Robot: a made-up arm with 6 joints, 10 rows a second.
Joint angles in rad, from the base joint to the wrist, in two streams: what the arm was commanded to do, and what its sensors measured. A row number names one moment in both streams.
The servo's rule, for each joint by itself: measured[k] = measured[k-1] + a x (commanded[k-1-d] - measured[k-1]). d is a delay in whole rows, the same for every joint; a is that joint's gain. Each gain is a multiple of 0.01, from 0.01 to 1. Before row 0 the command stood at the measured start. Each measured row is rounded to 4 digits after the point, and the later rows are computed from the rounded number. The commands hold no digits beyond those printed.
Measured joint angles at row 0:
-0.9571 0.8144 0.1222 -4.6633 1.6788 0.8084
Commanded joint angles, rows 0 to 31:
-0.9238 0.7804 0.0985 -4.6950 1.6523 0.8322
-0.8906 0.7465 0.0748 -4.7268 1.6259 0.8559
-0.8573 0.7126 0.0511 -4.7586 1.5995 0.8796
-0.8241 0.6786 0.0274 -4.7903 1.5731 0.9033
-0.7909 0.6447 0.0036 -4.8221 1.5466 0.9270
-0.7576 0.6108 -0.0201 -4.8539 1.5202 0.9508
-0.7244 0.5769 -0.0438 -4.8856 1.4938 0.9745
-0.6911 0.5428 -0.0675 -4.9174 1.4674 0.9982
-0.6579 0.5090 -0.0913 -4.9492 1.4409 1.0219
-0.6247 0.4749 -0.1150 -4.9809 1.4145 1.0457
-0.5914 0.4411 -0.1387 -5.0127 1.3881 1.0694
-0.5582 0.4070 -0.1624 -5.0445 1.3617 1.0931
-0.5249 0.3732 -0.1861 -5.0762 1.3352 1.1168
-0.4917 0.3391 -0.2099 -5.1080 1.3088 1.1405
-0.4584 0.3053 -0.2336 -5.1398 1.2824 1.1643
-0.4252 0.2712 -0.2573 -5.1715 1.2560 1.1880
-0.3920 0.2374 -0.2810 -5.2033 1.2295 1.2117
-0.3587 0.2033 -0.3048 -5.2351 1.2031 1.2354
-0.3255 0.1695 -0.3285 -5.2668 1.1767 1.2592
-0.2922 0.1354 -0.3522 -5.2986 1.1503 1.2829
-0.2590 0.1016 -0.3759 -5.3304 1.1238 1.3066
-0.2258 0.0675 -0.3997 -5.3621 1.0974 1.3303
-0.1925 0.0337 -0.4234 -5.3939 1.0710 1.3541
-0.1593 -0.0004 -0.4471 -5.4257 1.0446 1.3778
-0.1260 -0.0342 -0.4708 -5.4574 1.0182 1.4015
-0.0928 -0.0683 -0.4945 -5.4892 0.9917 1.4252
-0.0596 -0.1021 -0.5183 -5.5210 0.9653 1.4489
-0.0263 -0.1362 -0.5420 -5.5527 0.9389 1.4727
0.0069 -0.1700 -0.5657 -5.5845 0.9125 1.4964
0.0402 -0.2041 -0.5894 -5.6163 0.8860 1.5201
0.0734 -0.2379 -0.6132 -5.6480 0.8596 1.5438
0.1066 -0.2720 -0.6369 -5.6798 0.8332 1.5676
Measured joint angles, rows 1 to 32:
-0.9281 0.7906 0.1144 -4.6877 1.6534 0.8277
-0.8955 0.7597 0.1013 -4.7178 1.6270 0.8505
-0.8623 0.7267 0.0847 -4.7492 1.6006 0.8741
-0.8291 0.6930 0.0658 -4.7808 1.5742 0.8978
-0.7959 0.6592 0.0453 -4.8126 1.5477 0.9215
-0.7626 0.6253 0.0237 -4.8444 1.5213 0.9452
-0.7294 0.5914 0.0014 -4.8761 1.4949 0.9689
-0.6961 0.5574 -0.0213 -4.9079 1.4685 0.9926
-0.6629 0.5235 -0.0444 -4.9397 1.4420 1.0163
-0.6297 0.4895 -0.0677 -4.9714 1.4156 1.0401
-0.5964 0.4556 -0.0911 -5.0032 1.3892 1.0638
-0.5632 0.4216 -0.1146 -5.0350 1.3628 1.0875
-0.5299 0.3877 -0.1382 -5.0667 1.3363 1.1112
-0.4967 0.3537 -0.1619 -5.0985 1.3099 1.1349
-0.4634 0.3198 -0.1856 -5.1303 1.2835 1.1587
-0.4302 0.2858 -0.2093 -5.1620 1.2571 1.1824
-0.3970 0.2519 -0.2330 -5.1938 1.2306 1.2061
-0.3637 0.2179 -0.2567 -5.2256 1.2042 1.2298
-0.3305 0.1840 -0.2804 -5.2573 1.1778 1.2536
-0.2972 0.1500 -0.3041 -5.2891 1.1514 1.2773
-0.2640 0.1161 -0.3278 -5.3209 1.1249 1.3010
-0.2308 0.0821 -0.3515 -5.3526 1.0985 1.3247
-0.1975 0.0482 -0.3752 -5.3844 1.0721 1.3485
-0.1643 0.0142 -0.3989 -5.4162 1.0457 1.3722
-0.1310 -0.0197 -0.4226 -5.4479 1.0193 1.3959
-0.0978 -0.0537 -0.4463 -5.4797 0.9928 1.4196
-0.0646 -0.0876 -0.4701 -5.5115 0.9664 1.4433
-0.0313 -0.1216 -0.4938 -5.5432 0.9400 1.4671
0.0019 -0.1555 -0.5175 -5.5750 0.9136 1.4908
0.0352 -0.1895 -0.5412 -5.6068 0.8871 1.5145
0.0684 -0.2234 -0.5650 -5.6385 0.8607 1.5382
0.1016 -0.2574 -0.5887 -5.6703 0.8343 1.5620
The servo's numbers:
d 0
a 0.87 0.70 0.33 0.77 0.96 0.81

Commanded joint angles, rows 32 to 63:
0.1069 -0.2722 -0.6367 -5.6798 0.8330 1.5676
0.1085 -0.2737 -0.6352 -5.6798 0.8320 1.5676
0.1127 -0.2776 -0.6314 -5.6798 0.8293 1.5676
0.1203 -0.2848 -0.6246 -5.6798 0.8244 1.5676
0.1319 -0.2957 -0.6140 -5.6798 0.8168 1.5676
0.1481 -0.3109 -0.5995 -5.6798 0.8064 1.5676
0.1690 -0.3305 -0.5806 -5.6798 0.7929 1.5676
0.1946 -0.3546 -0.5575 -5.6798 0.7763 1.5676
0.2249 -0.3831 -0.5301 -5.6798 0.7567 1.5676
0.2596 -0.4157 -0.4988 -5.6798 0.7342 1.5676
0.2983 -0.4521 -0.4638 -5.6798 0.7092 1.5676
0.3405 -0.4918 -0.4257 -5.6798 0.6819 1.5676
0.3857 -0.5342 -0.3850 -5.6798 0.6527 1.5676
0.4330 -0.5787 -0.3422 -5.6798 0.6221 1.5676
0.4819 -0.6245 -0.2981 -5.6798 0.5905 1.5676
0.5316 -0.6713 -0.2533 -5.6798 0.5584 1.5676
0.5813 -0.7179 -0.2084 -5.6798 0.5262 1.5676
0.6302 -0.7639 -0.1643 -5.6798 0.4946 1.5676
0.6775 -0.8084 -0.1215 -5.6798 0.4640 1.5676
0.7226 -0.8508 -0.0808 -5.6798 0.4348 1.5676
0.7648 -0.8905 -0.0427 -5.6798 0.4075 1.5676
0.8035 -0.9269 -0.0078 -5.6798 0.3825 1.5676
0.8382 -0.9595 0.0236 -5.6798 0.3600 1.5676
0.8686 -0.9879 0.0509 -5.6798 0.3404 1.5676
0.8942 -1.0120 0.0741 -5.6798 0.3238 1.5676
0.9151 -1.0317 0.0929 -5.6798 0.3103 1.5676
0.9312 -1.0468 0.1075 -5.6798 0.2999 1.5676
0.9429 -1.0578 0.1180 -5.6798 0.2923 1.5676
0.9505 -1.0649 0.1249 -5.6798 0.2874 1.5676
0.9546 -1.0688 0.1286 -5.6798 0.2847 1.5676
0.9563 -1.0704 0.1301 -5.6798 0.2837 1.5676
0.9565 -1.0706 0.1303 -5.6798 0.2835 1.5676
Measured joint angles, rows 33 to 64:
0.1062 -0.2678 -0.6045 -5.6776 0.8331 1.5665
0.1082 -0.2719 -0.6146 -5.6793 0.8320 1.5674
0.1121 -0.2759 -0.6201 -5.6797 0.8294 1.5676
0.1192 -0.2821 -0.6216 -5.6798 0.8246 1.5676
0.1302 -0.2916 -0.6191 -5.6798 0.8171 1.5676
0.1458 -0.3051 -0.6126 -5.6798 0.8068 1.5676
0.1660 -0.3229 -0.6020 -5.6798 0.7935 1.5676
0.1909 -0.3451 -0.5873 -5.6798 0.7770 1.5676
0.2205 -0.3717 -0.5684 -5.6798 0.7575 1.5676
0.2545 -0.4025 -0.5454 -5.6798 0.7351 1.5676
0.2926 -0.4372 -0.5185 -5.6798 0.7102 1.5676
0.3343 -0.4754 -0.4879 -5.6798 0.6830 1.5676
0.3790 -0.5166 -0.4539 -5.6798 0.6539 1.5676
0.4260 -0.5601 -0.4170 -5.6798 0.6234 1.5676
0.4746 -0.6052 -0.3778 -5.6798 0.5918 1.5676
0.5242 -0.6515 -0.3367 -5.6798 0.5597 1.5676
0.5739 -0.6980 -0.2944 -5.6798 0.5275 1.5676
0.6229 -0.7441 -0.2515 -5.6798 0.4959 1.5676
0.6704 -0.7891 -0.2086 -5.6798 0.4653 1.5676
0.7158 -0.8323 -0.1664 -5.6798 0.4360 1.5676
0.7584 -0.8730 -0.1256 -5.6798 0.4086 1.5676
0.7976 -0.9107 -0.0867 -5.6798 0.3835 1.5676
0.8329 -0.9449 -0.0503 -5.6798 0.3609 1.5676
0.8640 -0.9750 -0.0169 -5.6798 0.3412 1.5676
0.8903 -1.0009 0.0131 -5.6798 0.3245 1.5676
0.9119 -1.0225 0.0394 -5.6798 0.3109 1.5676
0.9287 -1.0395 0.0619 -5.6798 0.3003 1.5676
0.9411 -1.0523 0.0804 -5.6798 0.2926 1.5676
0.9493 -1.0611 0.0951 -5.6798 0.2876 1.5676
0.9539 -1.0665 0.1062 -5.6798 0.2848 1.5676
0.9560 -1.0692 0.1141 -5.6798 0.2837 1.5676
0.9564 -1.0702 0.1194 -5.6798 0.2835 1.5676

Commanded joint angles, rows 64 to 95:
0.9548 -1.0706 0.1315 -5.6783 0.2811 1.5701
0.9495 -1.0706 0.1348 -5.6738 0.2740 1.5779
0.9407 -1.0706 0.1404 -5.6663 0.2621 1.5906
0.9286 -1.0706 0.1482 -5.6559 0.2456 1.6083
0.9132 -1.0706 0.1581 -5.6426 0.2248 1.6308
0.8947 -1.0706 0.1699 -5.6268 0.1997 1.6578
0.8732 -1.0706 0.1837 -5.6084 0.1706 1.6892
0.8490 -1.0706 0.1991 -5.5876 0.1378 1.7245
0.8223 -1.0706 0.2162 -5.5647 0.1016 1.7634
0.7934 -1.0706 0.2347 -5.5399 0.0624 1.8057
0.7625 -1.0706 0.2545 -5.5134 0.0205 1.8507
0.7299 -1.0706 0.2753 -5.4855 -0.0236 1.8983
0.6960 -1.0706 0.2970 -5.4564 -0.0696 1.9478
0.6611 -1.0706 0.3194 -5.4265 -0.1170 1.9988
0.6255 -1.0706 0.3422 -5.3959 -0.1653 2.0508
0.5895 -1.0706 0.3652 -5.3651 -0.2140 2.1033
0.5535 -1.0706 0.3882 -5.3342 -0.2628 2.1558
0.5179 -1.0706 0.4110 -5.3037 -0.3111 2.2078
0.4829 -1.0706 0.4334 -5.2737 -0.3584 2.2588
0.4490 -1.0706 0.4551 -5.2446 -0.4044 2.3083
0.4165 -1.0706 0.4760 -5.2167 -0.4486 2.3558
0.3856 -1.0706 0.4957 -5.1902 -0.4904 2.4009
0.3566 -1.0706 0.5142 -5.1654 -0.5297 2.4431
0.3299 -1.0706 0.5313 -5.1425 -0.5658 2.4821
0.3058 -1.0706 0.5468 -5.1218 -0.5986 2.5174
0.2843 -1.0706 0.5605 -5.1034 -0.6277 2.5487
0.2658 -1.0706 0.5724 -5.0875 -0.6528 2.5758
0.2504 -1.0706 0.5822 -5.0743 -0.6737 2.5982
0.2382 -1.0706 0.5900 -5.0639 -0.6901 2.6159
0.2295 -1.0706 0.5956 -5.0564 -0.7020 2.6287
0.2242 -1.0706 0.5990 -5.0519 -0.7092 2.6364
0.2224 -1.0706 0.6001 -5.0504 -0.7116 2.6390
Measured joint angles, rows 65 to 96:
0.9550 -1.0705 0.1234 -5.6786 0.2812 1.5696
0.9502 -1.0706 0.1272 -5.6749 0.2743 1.5763
0.9419 -1.0706 0.1316 -5.6683 0.2626 1.5879
0.9303 -1.0706 0.1371 -5.6588 0.2463 1.6044
0.9154 -1.0706 0.1440 -5.6463 0.2257 1.6258
0.8974 -1.0706 0.1525 -5.6313 0.2007 1.6517
0.8763 -1.0706 0.1628 -5.6137 0.1718 1.6821
0.8525 -1.0706 0.1748 -5.5936 0.1392 1.7164
0.8262 -1.0706 0.1885 -5.5713 0.1031 1.7545
0.7977 -1.0706 0.2037 -5.5471 0.0640 1.7960
0.7671 -1.0706 0.2205 -5.5212 0.0222 1.8403
0.7347 -1.0706 0.2386 -5.4937 -0.0218 1.8873
0.7010 -1.0706 0.2579 -5.4650 -0.0677 1.9363
0.6663 -1.0706 0.2782 -5.4354 -0.1150 1.9869
0.6308 -1.0706 0.2993 -5.4050 -0.1633 2.0387
0.5949 -1.0706 0.3210 -5.3743 -0.2120 2.0910
0.5589 -1.0706 0.3432 -5.3434 -0.2608 2.1435
0.5232 -1.0706 0.3656 -5.3128 -0.3091 2.1956
0.4881 -1.0706 0.3880 -5.2827 -0.3564 2.2468
0.4541 -1.0706 0.4101 -5.2534 -0.4025 2.2966
0.4214 -1.0706 0.4318 -5.2251 -0.4468 2.3446
0.3903 -1.0706 0.4529 -5.1982 -0.4887 2.3902
0.3610 -1.0706 0.4731 -5.1729 -0.5281 2.4330
0.3339 -1.0706 0.4923 -5.1495 -0.5643 2.4728
0.3095 -1.0706 0.5103 -5.1282 -0.5972 2.5089
0.2876 -1.0706 0.5269 -5.1091 -0.6265 2.5411
0.2686 -1.0706 0.5419 -5.0925 -0.6517 2.5692
0.2528 -1.0706 0.5552 -5.0785 -0.6728 2.5927
0.2401 -1.0706 0.5667 -5.0673 -0.6894 2.6115
0.2309 -1.0706 0.5762 -5.0589 -0.7015 2.6254
0.2251 -1.0706 0.5837 -5.0535 -0.7089 2.6343
0.2228 -1.0706 0.5891 -5.0511 -0.7115 2.6381

